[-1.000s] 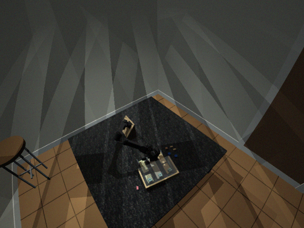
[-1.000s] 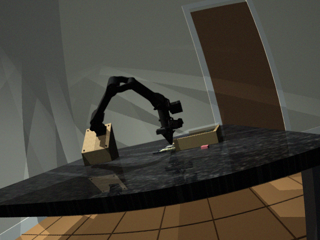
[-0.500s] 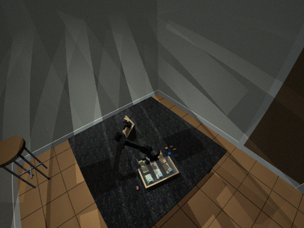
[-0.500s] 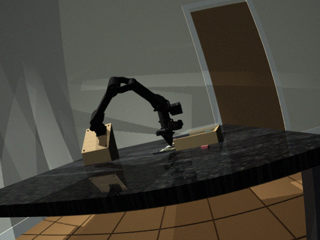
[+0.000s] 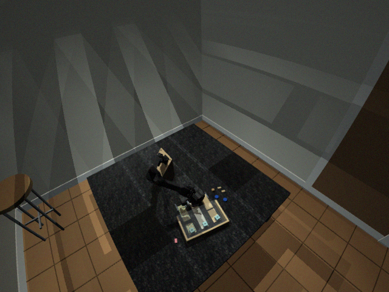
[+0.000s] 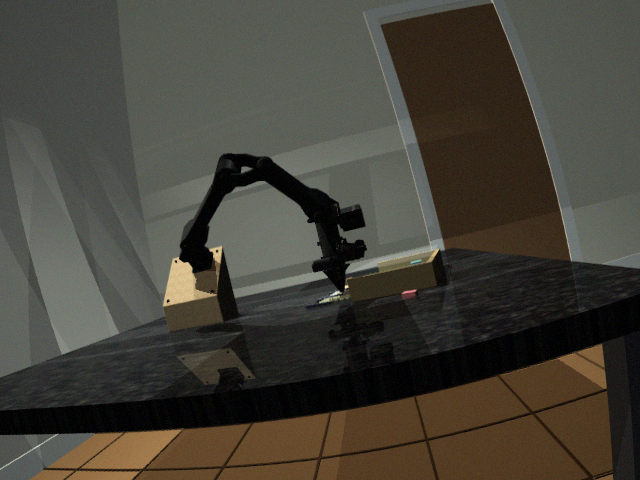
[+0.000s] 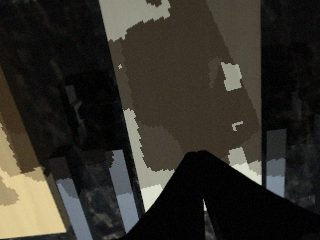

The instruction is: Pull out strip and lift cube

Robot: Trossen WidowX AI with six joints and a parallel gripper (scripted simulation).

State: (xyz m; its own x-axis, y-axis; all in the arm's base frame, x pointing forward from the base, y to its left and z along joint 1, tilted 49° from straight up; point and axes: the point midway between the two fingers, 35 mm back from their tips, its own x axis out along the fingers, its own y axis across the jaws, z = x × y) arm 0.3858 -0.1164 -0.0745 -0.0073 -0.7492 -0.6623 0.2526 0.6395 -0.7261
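The white strip lies 9 cm ahead of my gripper tip and 2 cm to the right of it. Also, from my gripper tip: small pink block 27 cm to the right, 16 cm ahead.
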